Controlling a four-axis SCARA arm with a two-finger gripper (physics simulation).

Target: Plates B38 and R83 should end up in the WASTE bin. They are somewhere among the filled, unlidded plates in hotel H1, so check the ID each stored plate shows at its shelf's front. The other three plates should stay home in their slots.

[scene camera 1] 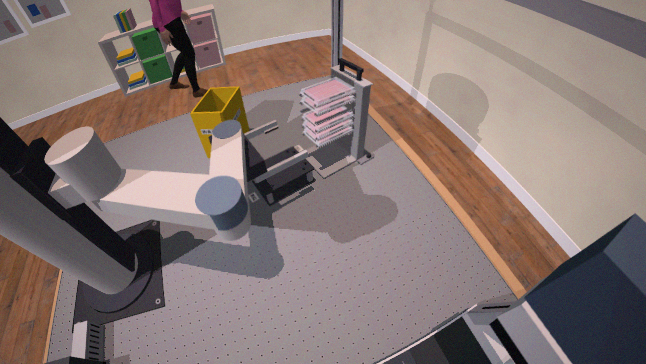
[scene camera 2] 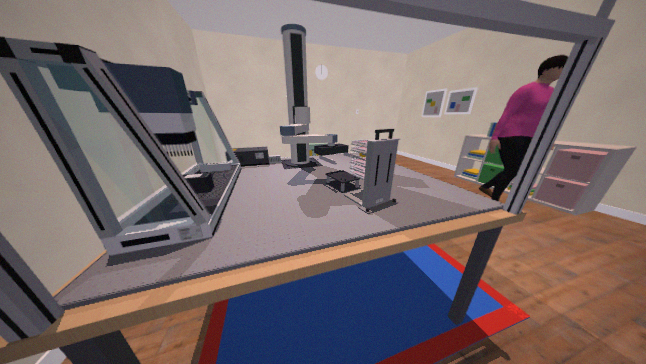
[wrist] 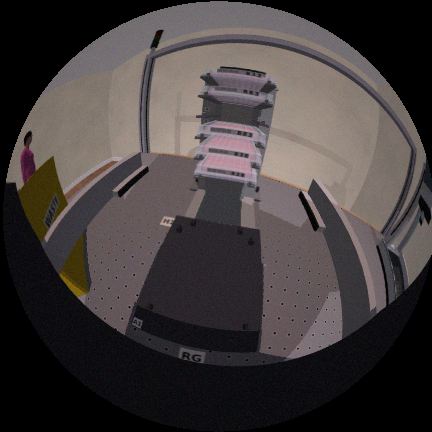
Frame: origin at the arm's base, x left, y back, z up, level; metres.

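Seen in the pictures: gripper, fingertip midpoint: [scene camera 1: 290, 137] [scene camera 2: 348, 160] [wrist: 222, 167]; arm's base at its link origin: [scene camera 1: 120, 272] [scene camera 2: 300, 164].
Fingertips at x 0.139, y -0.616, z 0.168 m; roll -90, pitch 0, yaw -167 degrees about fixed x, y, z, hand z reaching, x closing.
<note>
Offsets run from my fingertips to a thing's middle. "*": to the spot under its first point.
Hotel H1 {dx +0.047, dy -0.156, dz +0.005 m} [scene camera 1: 361, 122] [scene camera 2: 381, 172] holds several pink plates, with a gap between the upper two and the lower three. In the wrist view, the top plate {dx +0.030, dy -0.126, dz +0.103 m} [wrist: 240, 80] seems to read B33 and the second plate {dx +0.030, dy -0.126, dz +0.075 m} [wrist: 235, 95] R83. Below the gap, the third plate {dx +0.030, dy -0.126, dz +0.019 m} [wrist: 232, 129] seems to read B83, the fourth plate {dx +0.030, dy -0.126, dz -0.009 m} [wrist: 230, 146] is too blurred to read, and the lowest plate {dx +0.030, dy -0.126, dz -0.037 m} [wrist: 225, 167] seems to read B38. My gripper [scene camera 1: 291, 138] [wrist: 222, 167] is open and empty, above the RG stand, its fingers pointing toward the hotel, apart from the plates. The yellow WASTE bin {dx +0.254, dy +0.181, dz -0.055 m} [scene camera 1: 201, 122] [wrist: 37, 192] stands left of the gripper.
The low black RG stand [scene camera 1: 290, 182] [scene camera 2: 344, 176] [wrist: 200, 280] lies in front of the hotel. A large glass-sided machine {* dx -0.667, dy -0.162, dz +0.253 m} [scene camera 2: 150, 100] stands at the other side of the table. A person [scene camera 1: 167, 12] [scene camera 2: 522, 110] [wrist: 28, 160] is beyond the table, near a shelf unit.
</note>
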